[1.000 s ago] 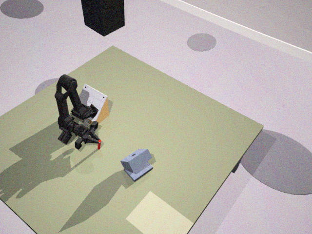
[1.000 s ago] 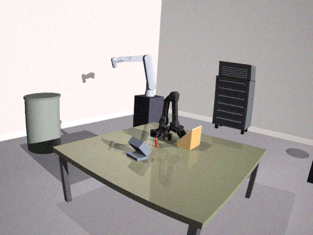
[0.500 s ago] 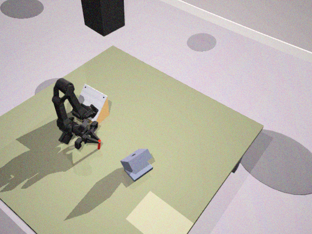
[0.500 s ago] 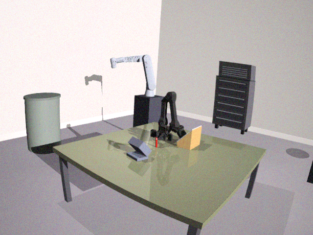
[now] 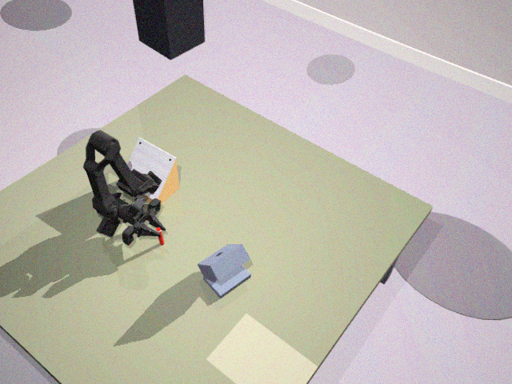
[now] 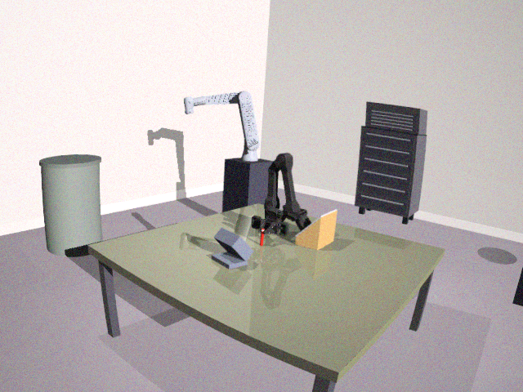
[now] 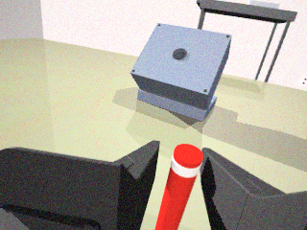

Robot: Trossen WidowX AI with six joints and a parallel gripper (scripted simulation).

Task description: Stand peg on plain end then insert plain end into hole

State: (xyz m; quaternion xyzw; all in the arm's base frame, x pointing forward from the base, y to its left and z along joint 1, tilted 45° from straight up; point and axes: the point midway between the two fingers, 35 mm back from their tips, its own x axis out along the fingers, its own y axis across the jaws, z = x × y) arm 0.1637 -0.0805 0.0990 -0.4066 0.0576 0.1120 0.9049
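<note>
The red peg lies 1 cm below my gripper tip and 1 cm behind it. Also, from my gripper tip: blue-grey sloped panel: 24 cm ahead, 5 cm to the left, 1 cm above.
</note>
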